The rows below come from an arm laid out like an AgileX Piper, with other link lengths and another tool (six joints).
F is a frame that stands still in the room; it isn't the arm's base.
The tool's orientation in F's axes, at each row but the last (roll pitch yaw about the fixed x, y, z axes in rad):
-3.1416, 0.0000, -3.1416
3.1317, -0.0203, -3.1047
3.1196, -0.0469, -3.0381
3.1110, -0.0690, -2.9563
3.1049, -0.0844, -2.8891
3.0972, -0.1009, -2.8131
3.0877, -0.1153, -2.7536
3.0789, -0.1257, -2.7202
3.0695, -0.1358, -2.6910
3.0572, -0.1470, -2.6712
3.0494, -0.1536, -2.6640
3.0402, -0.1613, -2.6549
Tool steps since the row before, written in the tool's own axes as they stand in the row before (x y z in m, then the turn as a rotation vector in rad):
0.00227, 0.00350, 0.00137, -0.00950, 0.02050, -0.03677
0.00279, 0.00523, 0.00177, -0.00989, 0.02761, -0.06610
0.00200, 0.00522, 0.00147, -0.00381, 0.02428, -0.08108
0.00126, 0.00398, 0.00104, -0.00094, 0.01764, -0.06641
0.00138, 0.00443, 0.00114, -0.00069, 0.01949, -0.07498
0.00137, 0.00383, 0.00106, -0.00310, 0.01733, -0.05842
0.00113, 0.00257, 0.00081, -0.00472, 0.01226, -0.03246
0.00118, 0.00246, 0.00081, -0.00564, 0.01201, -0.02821
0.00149, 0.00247, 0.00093, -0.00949, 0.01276, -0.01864
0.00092, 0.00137, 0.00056, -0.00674, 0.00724, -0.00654
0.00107, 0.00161, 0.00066, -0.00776, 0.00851, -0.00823
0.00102, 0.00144, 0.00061, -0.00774, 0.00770, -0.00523
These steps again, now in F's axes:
-0.00227, 0.00350, -0.00137, 0.00950, 0.02050, 0.03677
-0.00302, 0.00514, -0.00166, 0.01023, 0.02735, 0.06616
-0.00259, 0.00501, -0.00126, 0.00527, 0.02316, 0.08133
-0.00204, 0.00370, -0.00083, 0.00258, 0.01636, 0.06669
-0.00253, 0.00396, -0.00086, 0.00266, 0.01796, 0.07532
-0.00262, 0.00320, -0.00075, 0.00381, 0.01685, 0.05852
-0.00210, 0.00196, -0.00054, 0.00389, 0.01293, 0.03231
-0.00217, 0.00177, -0.00050, 0.00423, 0.01310, 0.02797
-0.00252, 0.00159, -0.00054, 0.00588, 0.01549, 0.01805
-0.00151, 0.00082, -0.00030, 0.00385, 0.00943, 0.00606
-0.00177, 0.00096, -0.00034, 0.00448, 0.01101, 0.00769
-0.00165, 0.00082, -0.00029, 0.00427, 0.01033, 0.00466

